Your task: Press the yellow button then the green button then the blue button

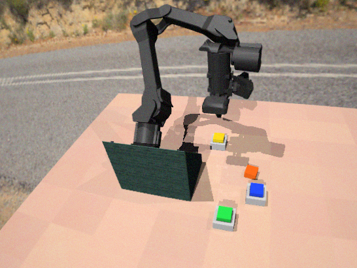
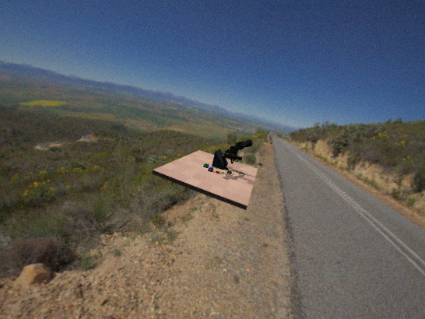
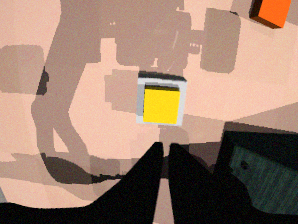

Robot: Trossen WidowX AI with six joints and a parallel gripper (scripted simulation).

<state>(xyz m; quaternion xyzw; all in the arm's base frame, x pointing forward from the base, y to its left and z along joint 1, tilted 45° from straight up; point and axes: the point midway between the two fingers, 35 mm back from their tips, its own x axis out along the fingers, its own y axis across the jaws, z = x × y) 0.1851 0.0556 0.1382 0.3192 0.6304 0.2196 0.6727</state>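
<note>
The green button lies 20 mm ahead of my gripper tip, 270 mm to the right of it and 80 mm below it. The rest, counted from my gripper tip: blue button 100 mm ahead, 200 mm to the right, 80 mm below; then orange block 90 mm ahead, 120 mm to the right, 100 mm below; then yellow button 80 mm below.
</note>
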